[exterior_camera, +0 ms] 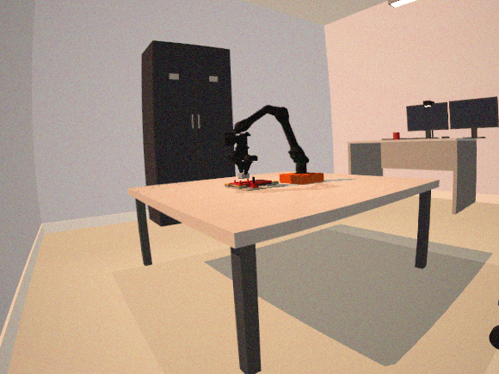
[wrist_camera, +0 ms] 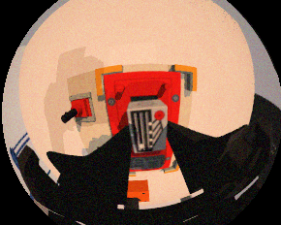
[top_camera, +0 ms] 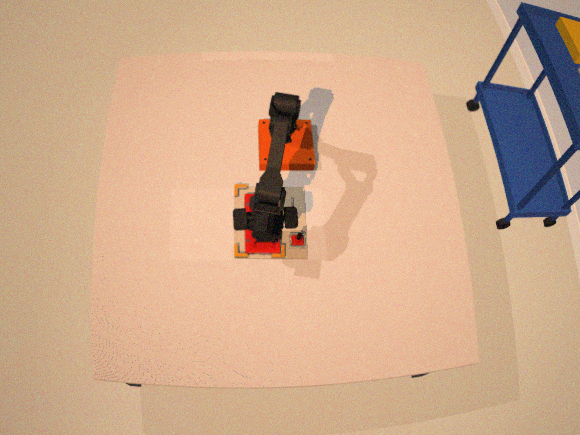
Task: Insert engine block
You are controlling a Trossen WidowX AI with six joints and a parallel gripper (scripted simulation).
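The grey engine block lies 1 cm below my gripper tip.
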